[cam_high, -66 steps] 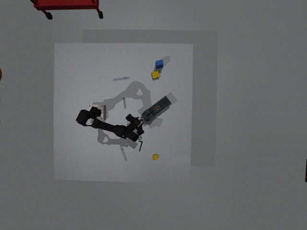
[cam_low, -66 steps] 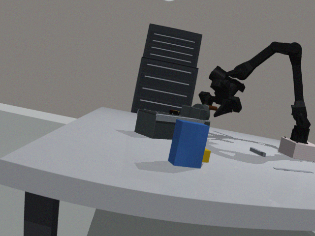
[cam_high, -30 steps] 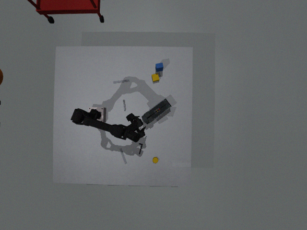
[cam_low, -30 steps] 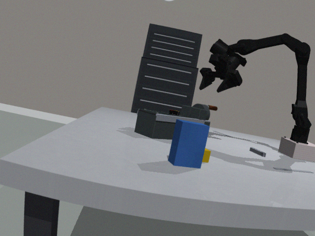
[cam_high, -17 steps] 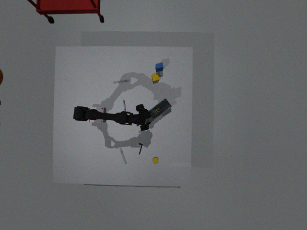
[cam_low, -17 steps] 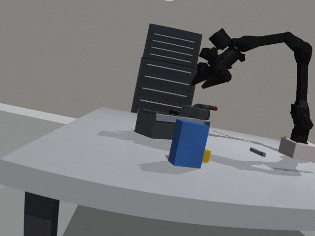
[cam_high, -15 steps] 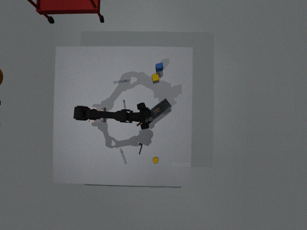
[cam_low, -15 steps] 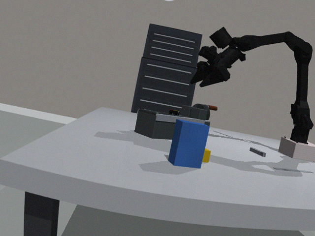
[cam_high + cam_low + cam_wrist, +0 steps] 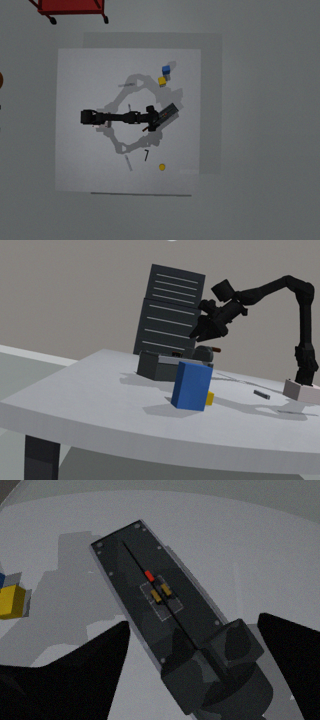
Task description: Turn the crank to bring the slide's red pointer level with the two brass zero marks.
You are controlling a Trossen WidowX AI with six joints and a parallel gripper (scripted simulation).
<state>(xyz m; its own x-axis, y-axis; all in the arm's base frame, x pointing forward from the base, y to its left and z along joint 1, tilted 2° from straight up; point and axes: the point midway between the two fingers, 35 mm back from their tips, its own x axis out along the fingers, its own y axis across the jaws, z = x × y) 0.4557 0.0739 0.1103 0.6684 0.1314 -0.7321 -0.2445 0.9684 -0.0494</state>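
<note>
Right now the brown crank handle is 90 mm behind my gripper tip, 100 mm to the right of it and 20 mm below it. Round my gripper tip: red pointer (50 mm ahead, 50 mm to the left, 60 mm below); then black hex key (70 mm behind, 310 mm to the right, 140 mm below); then yellow block (20 mm behind, 330 mm to the left, 130 mm below).
</note>
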